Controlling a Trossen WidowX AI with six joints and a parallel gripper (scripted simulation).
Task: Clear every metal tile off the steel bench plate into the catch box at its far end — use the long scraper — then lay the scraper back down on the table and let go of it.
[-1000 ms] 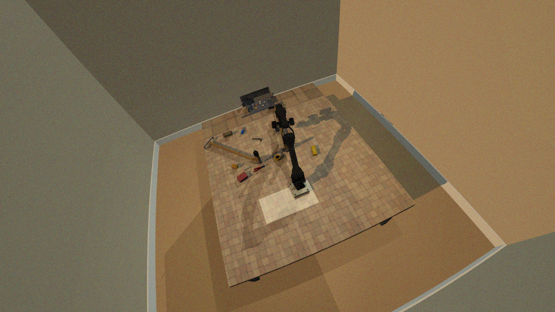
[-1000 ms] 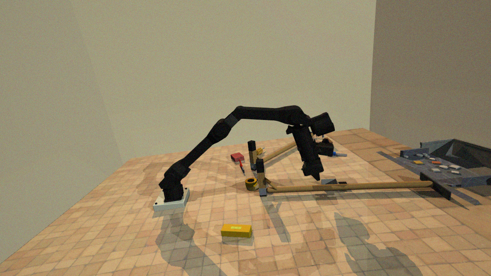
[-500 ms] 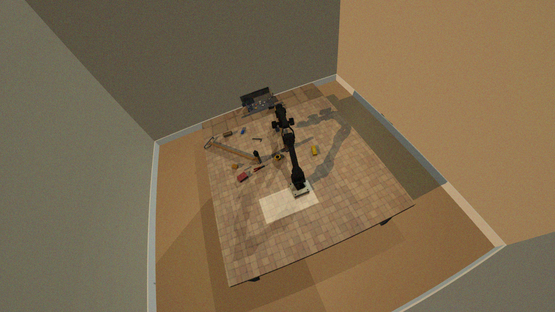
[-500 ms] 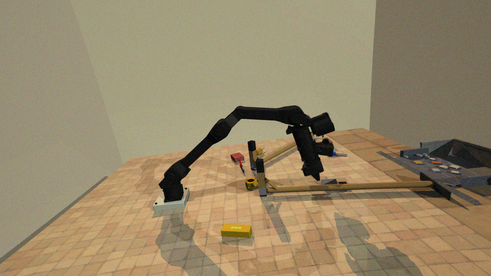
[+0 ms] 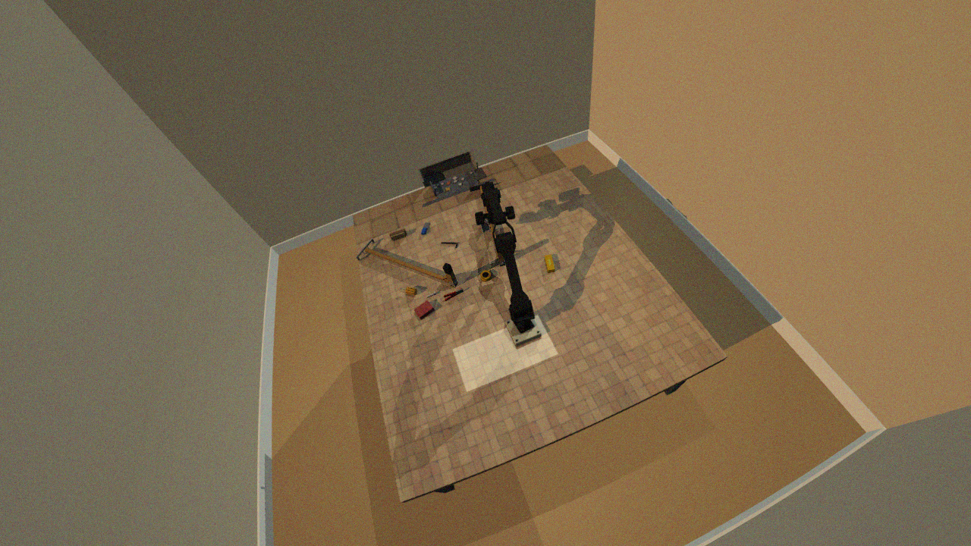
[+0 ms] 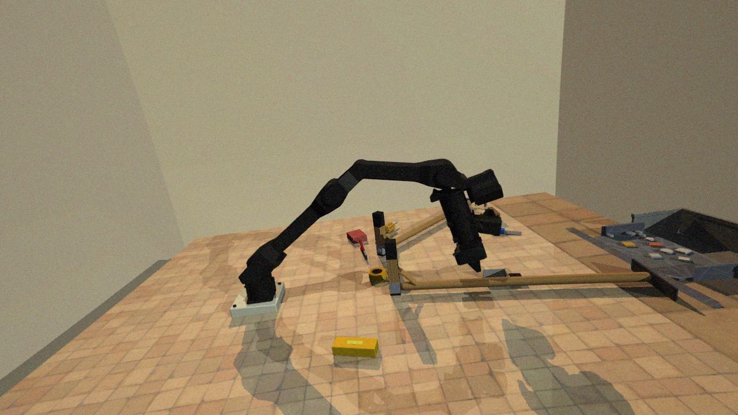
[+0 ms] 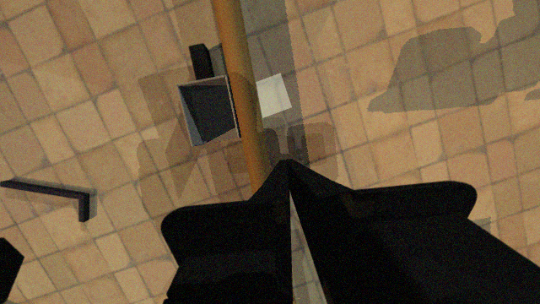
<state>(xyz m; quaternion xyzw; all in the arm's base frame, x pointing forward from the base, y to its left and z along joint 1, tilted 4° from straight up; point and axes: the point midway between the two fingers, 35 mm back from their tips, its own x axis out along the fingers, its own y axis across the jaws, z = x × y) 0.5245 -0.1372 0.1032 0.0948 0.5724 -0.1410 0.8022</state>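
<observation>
The small grey box is 8 cm ahead of my gripper tip, 5 cm below it and 4 cm to the left of it. Round my gripper tip: yellow tape roll 22 cm behind, 17 cm to the left, 5 cm below; yellow block 31 cm behind, 10 cm to the right, 5 cm below; hex key 23 cm to the left, 6 cm below, 5 cm ahead.
</observation>
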